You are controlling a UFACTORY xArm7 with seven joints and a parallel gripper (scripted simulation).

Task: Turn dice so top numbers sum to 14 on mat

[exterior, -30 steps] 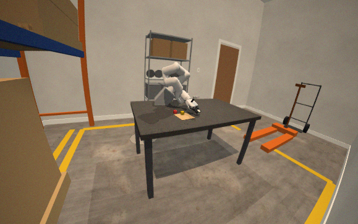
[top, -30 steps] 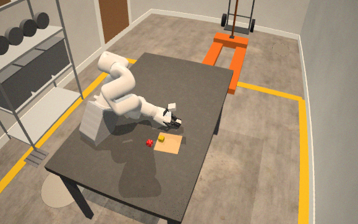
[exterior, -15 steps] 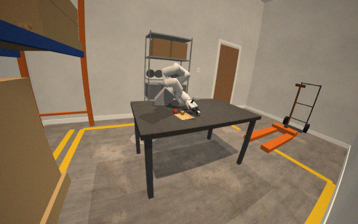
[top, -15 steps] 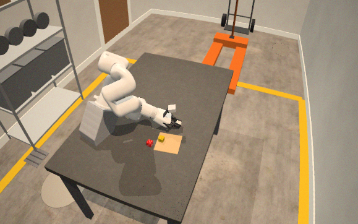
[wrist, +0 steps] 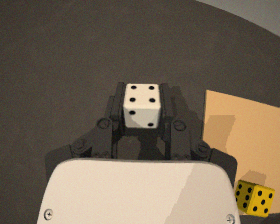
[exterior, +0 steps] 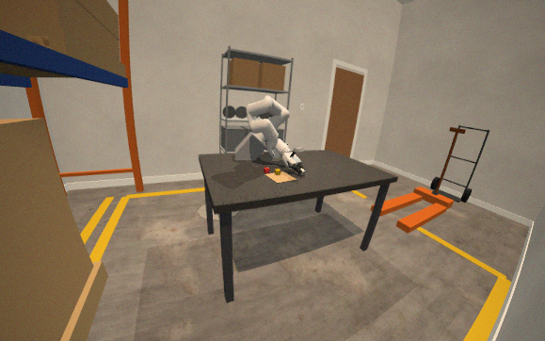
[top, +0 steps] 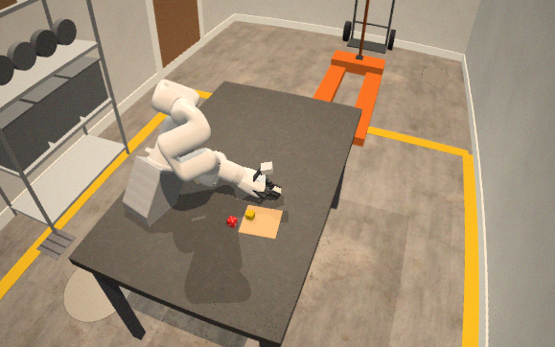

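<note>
My gripper is now right at the white die. From my hand the other things lie so: mat: 14 cm to the right, 3 cm below; then red die: 20 cm to the right, 9 cm behind, 2 cm below; then yellow die: 14 cm to the right, 4 cm behind, 2 cm below.
</note>
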